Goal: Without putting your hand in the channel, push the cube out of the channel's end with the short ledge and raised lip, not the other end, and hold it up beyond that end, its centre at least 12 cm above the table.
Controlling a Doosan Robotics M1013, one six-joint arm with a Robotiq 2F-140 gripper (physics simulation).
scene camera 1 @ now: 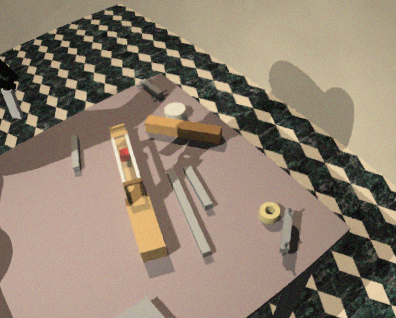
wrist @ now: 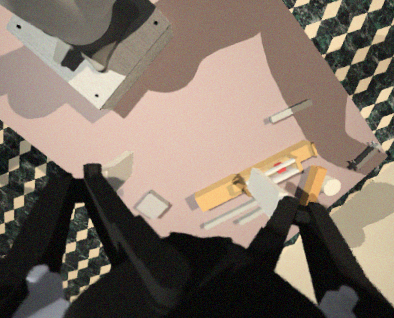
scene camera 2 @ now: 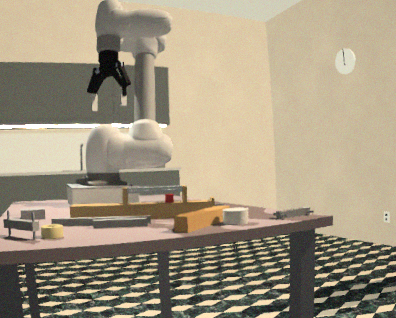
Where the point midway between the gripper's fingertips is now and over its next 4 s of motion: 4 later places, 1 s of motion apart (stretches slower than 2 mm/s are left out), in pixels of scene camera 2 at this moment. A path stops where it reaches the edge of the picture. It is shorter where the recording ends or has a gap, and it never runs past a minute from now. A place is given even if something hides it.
My gripper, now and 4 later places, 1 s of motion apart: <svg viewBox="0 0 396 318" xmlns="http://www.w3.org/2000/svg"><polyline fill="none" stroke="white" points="108,108 133,143 156,177 152,184 156,205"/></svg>
